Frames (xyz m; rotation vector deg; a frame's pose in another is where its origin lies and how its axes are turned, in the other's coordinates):
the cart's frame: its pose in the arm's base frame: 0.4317 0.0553 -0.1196 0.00 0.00 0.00
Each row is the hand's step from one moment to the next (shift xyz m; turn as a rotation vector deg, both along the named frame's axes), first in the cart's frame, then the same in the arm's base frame.
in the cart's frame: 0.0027 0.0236 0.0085 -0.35 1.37 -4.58
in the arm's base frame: 0.0027 0.0236 0.0085 -0.35 1.37 -4.58
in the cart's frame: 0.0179 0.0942 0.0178 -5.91 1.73 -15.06
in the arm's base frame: 0.0179 0.0942 0.0178 -5.91 1.73 -15.06
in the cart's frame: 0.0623 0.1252 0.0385 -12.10 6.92 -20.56
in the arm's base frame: 0.0623 0.1252 0.0385 -12.10 6.92 -20.56
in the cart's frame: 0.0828 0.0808 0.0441 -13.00 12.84 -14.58
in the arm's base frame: 0.0828 0.0808 0.0441 -13.00 12.84 -14.58
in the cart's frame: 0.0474 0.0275 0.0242 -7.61 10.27 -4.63
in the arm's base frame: 0.0474 0.0275 0.0242 -7.61 10.27 -4.63
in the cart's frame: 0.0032 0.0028 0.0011 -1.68 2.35 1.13
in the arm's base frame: 0.0032 0.0028 0.0011 -1.68 2.35 1.13
